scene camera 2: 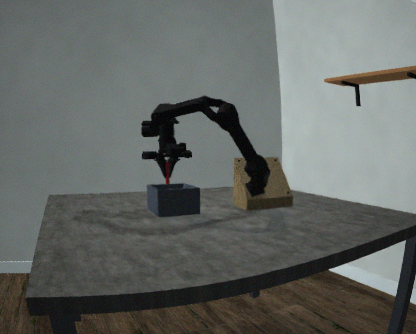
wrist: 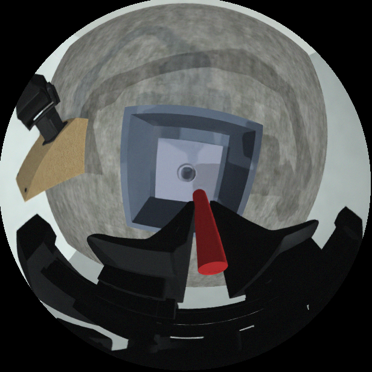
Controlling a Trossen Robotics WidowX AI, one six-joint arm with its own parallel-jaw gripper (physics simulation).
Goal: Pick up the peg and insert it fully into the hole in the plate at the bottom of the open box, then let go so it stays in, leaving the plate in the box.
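Frame: origin at the arm's base, x right, y down, z ahead, level; centimetres.
Seen in the pictures: gripper, fingertip midpoint: [scene camera 2: 167, 177]; arm's base, origin of the base link: [scene camera 2: 255, 188].
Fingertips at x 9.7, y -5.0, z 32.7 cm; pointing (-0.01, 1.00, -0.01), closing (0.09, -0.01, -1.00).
Note:
Pixels of each thing's top centre, then the offset from my fingertips to it. Level surfaces: height alone.
- red peg, middle of its top: [scene camera 2: 167, 162] dx +0.1, dy -5.9, dz +0.0 cm
- blue-grey open box, middle of its top: [scene camera 2: 172, 186] dx -1.0, dy +3.2, dz -1.4 cm
- grey table, its level: dy +12.9 cm
A red peg [scene camera 2: 167, 172] [wrist: 209, 235] is held upright between the fingers. My gripper [scene camera 2: 168, 175] [wrist: 201, 205] is shut on it. In the scene view the peg's lower end is at about the height of the rim of the blue-grey open box [scene camera 2: 175, 202] [wrist: 137, 165]. In the wrist view a light plate [wrist: 170, 155] lies at the bottom of the box, with a round hole [wrist: 187, 172] near its middle. The peg's lower tip shows slightly right of and below the hole in that view. The peg is apart from the plate.
The arm's base sits on a tan wooden wedge block [scene camera 2: 275, 202] [wrist: 67, 155], to the right of the box in the scene view. All stand on a grey table [scene camera 2: 175, 260] [wrist: 200, 90]. A wooden shelf [scene camera 2: 372, 76] is on the right wall. The box walls surround the plate.

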